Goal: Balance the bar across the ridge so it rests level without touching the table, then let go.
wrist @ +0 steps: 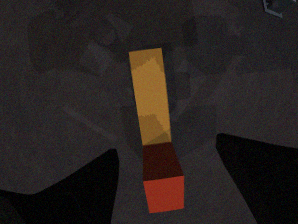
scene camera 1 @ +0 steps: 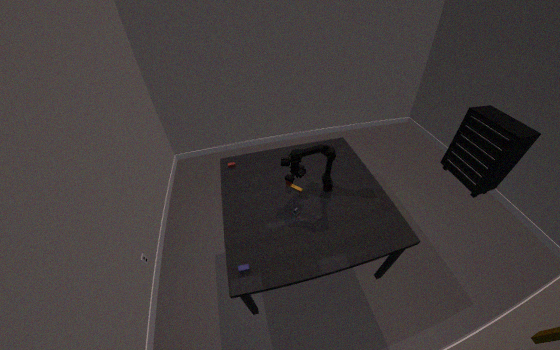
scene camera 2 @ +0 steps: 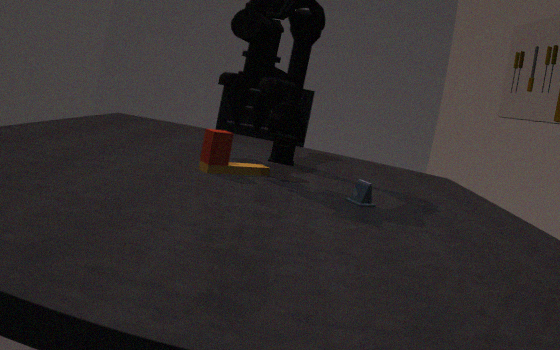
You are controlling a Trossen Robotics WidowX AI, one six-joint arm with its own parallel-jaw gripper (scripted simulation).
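Observation:
Gripper open and empty: my gripper [scene camera 2: 246, 127] holds nothing, and the wrist view [wrist: 168, 149] also shows the gripper.

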